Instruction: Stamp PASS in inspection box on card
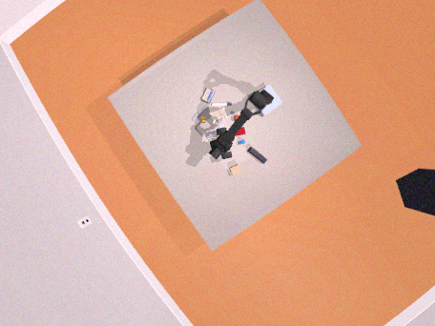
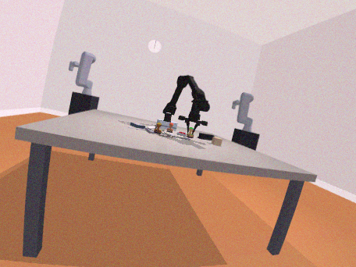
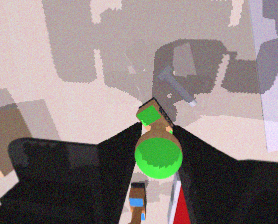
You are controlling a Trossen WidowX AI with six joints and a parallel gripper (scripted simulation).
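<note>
The small grey piece is 30 mm below my gripper tip, 30 mm ahead of it and 20 mm to the right of it. From my gripper tip the other things lie so: red ink pad (130 mm behind, 40 mm to the right, 30 mm below); blue-knobbed stamp (120 mm behind, 40 mm to the left, 10 mm below); green-topped PASS stamp (right at my gripper tip).
</note>
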